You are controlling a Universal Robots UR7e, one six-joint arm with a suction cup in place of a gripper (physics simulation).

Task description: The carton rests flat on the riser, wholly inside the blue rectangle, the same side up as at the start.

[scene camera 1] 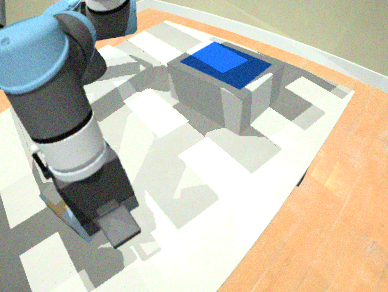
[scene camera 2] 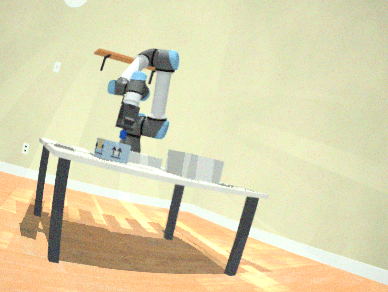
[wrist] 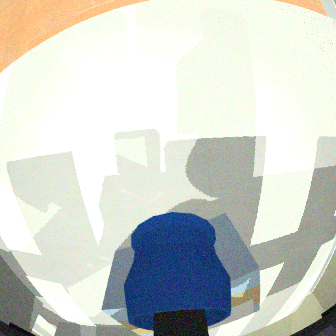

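Seen in the pictures: hand, its tool point: (scene camera 2: 122, 138) (wrist: 173, 244); arm's base, origin of its link: (scene camera 1: 84, 72).
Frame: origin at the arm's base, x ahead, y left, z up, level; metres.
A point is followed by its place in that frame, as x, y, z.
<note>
The carton (scene camera 1: 72, 220) @[0.498, -0.206, 0.030] (scene camera 2: 111, 151) @[0.490, -0.168, -0.018] (wrist: 242, 252) @[0.503, -0.206, 0.007], light blue with tan tape, rests flat on the table near its left end in the second scene view; its up arrows point upward. My suction cup (scene camera 2: 123, 134) (wrist: 173, 227), dark blue, hangs close above the carton with a thin gap and holds nothing. In the wrist view its tip overlaps the carton's near side and hides much of the top. In the first scene view the wrist hides the cup and most of the carton. The grey riser (scene camera 1: 195, 92) @[0.334, 0.196, 0.008] (scene camera 2: 195, 166) @[0.471, 0.260, 0.005] bears the blue rectangle (scene camera 1: 240, 76) @[0.410, 0.282, 0.061], partly in shadow.
The white table (scene camera 1: 240, 210) @[0.635, 0.080, -0.059] (scene camera 2: 150, 172) @[0.690, -0.010, -0.059] carries patchy light and shadows. A low pale block (scene camera 1: 145, 76) @[0.130, 0.153, -0.025] (scene camera 2: 145, 160) @[0.144, 0.085, -0.030] stands between the carton and the riser, towards the arm's side. A wooden shelf (scene camera 2: 117, 55) is on the wall behind the arm.
</note>
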